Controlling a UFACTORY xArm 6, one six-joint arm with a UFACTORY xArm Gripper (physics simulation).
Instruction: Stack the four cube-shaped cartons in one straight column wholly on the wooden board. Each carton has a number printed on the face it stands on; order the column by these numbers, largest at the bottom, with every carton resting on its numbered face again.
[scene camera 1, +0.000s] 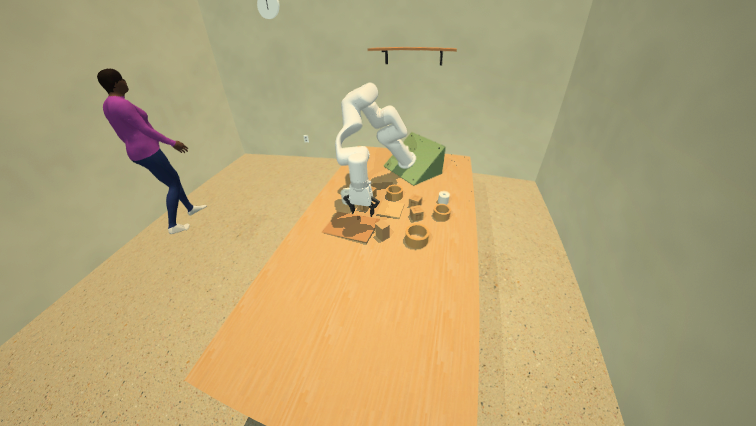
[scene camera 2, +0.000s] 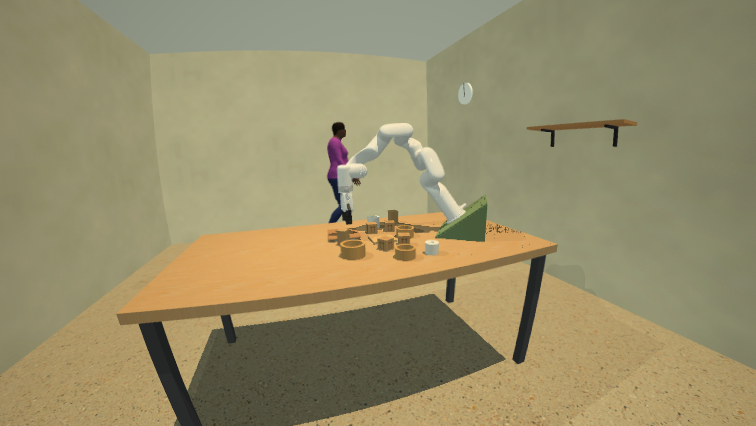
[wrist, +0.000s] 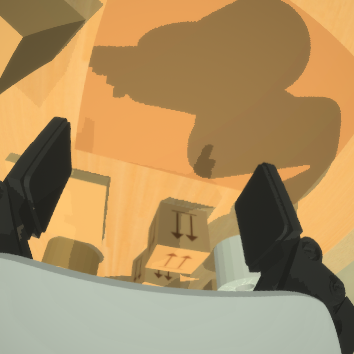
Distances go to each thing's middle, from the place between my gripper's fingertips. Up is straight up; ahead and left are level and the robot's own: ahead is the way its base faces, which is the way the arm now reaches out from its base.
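The darker flat board (scene camera 1: 356, 227) is 8 cm below my hand and 6 cm to the right of it, and going by their middles it is the nearest to my hand of the things named here. Then there is the pale wooden board (wrist: 79, 214), which I find 13 cm to the left of my hand, 14 cm behind it and 8 cm below it.
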